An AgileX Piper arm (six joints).
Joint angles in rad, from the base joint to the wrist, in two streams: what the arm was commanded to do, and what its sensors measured. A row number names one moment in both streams.
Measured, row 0:
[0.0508, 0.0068, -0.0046, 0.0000, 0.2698, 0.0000]
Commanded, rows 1 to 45:
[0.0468, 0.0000, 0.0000, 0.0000, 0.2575, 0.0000]
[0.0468, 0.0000, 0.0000, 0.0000, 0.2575, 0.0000]
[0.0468, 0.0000, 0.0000, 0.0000, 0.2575, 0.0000]
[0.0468, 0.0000, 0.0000, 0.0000, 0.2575, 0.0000]
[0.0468, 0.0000, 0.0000, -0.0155, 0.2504, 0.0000]
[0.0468, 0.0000, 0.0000, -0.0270, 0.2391, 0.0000]
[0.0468, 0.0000, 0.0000, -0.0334, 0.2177, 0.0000]
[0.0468, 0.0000, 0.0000, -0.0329, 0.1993, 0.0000]
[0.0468, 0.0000, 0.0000, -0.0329, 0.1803, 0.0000]
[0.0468, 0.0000, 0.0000, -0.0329, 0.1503, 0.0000]
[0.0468, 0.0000, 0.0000, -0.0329, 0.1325, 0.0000]
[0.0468, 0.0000, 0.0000, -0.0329, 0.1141, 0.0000]
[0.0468, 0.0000, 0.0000, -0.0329, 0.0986, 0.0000]
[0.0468, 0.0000, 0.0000, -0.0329, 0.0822, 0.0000]
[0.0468, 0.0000, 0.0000, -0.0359, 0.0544, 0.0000]
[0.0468, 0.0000, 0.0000, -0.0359, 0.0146, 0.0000]
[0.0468, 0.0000, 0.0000, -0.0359, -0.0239, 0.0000]
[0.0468, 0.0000, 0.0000, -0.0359, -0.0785, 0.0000]
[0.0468, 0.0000, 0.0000, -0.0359, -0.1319, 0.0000]
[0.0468, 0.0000, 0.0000, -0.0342, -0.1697, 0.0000]
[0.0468, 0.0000, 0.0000, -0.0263, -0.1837, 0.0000]
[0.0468, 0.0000, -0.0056, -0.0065, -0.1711, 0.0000]
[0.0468, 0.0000, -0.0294, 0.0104, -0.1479, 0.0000]
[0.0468, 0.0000, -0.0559, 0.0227, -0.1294, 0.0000]
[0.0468, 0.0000, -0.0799, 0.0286, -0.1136, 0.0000]
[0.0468, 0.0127, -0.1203, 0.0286, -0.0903, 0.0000]
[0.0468, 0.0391, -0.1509, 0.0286, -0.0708, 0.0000]
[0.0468, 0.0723, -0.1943, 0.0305, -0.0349, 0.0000]
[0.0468, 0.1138, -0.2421, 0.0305, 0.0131, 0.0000]
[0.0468, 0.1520, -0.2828, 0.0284, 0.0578, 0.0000]
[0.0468, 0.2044, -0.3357, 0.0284, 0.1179, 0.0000]
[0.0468, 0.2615, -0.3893, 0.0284, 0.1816, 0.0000]
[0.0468, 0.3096, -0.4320, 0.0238, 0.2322, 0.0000]
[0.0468, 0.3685, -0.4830, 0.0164, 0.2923, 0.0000]
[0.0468, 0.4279, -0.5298, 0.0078, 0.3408, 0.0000]
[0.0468, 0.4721, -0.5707, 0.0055, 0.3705, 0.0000]
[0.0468, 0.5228, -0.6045, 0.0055, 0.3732, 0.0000]
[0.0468, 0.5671, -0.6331, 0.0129, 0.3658, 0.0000]
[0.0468, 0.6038, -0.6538, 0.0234, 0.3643, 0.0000]
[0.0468, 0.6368, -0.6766, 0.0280, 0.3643, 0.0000]
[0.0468, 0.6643, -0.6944, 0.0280, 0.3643, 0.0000]
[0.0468, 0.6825, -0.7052, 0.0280, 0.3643, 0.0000]
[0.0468, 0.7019, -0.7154, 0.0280, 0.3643, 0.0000]
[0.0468, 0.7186, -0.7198, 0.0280, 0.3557, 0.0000]
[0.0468, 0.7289, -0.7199, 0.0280, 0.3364, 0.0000]
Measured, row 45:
[0.0508, 0.6728, -0.6931, 0.0241, 0.3565, 0.0000]
